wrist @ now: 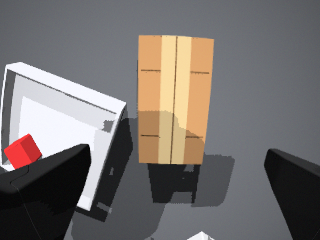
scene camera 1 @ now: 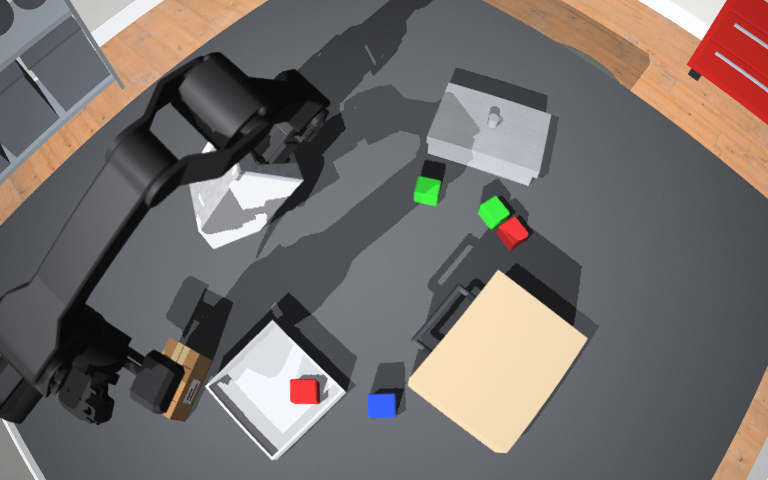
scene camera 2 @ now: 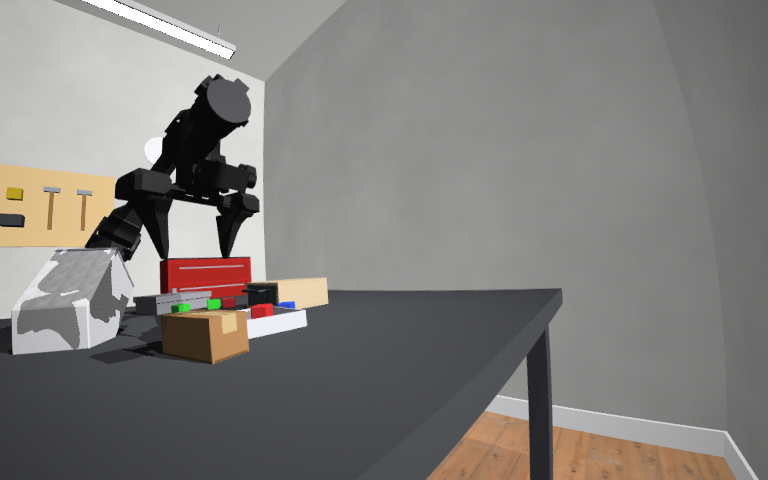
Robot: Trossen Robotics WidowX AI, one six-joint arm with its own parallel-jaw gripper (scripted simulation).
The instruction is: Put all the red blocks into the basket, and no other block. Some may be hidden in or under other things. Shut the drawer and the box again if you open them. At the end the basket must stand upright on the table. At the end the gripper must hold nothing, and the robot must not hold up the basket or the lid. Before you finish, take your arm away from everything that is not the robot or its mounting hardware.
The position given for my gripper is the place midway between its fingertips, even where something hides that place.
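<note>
My gripper [scene camera 2: 197,258] [wrist: 182,157] [scene camera 1: 146,365] is visible to me. So is a white basket [scene camera 1: 254,387] [scene camera 2: 293,318]. I can also see a brown cardboard box [scene camera 2: 209,336] [wrist: 174,72] [scene camera 1: 196,366], and with it in the scene are a red block [scene camera 1: 302,391] and a tan drawer unit [scene camera 1: 493,371].
</note>
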